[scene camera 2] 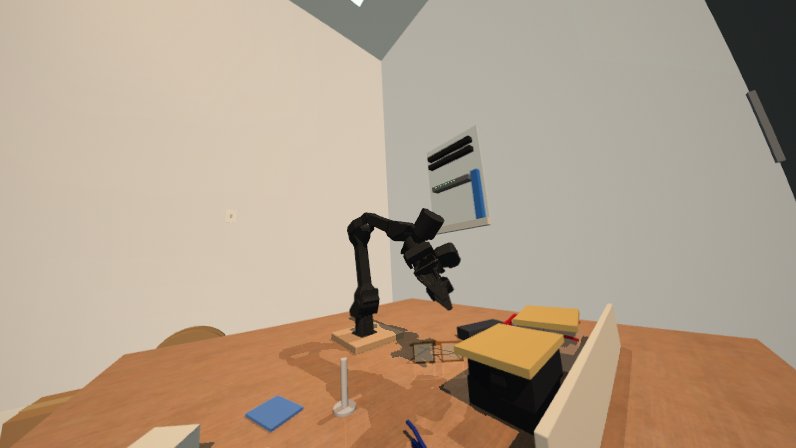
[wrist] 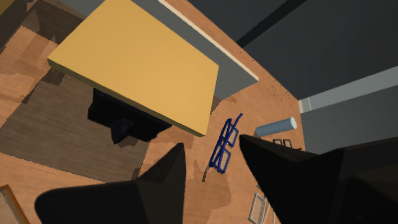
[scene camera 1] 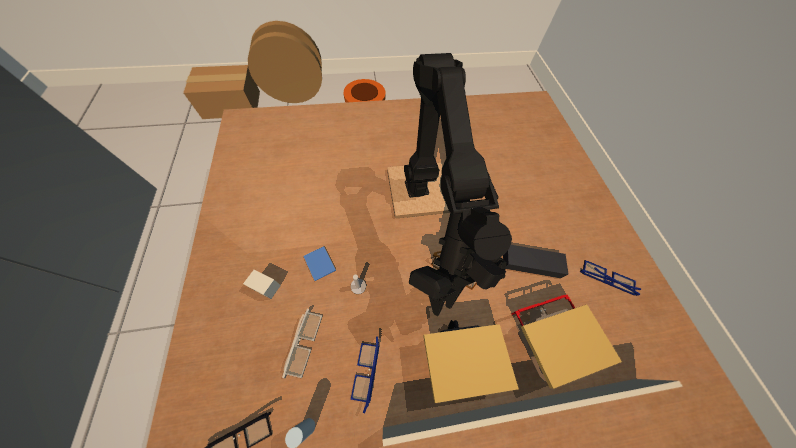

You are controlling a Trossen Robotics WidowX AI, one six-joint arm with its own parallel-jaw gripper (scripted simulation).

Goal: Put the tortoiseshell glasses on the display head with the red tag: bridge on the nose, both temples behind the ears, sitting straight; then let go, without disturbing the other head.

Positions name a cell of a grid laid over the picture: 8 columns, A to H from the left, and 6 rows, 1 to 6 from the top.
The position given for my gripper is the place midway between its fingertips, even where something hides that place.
my gripper: scene camera 2 E5; wrist E4; scene camera 1 E5
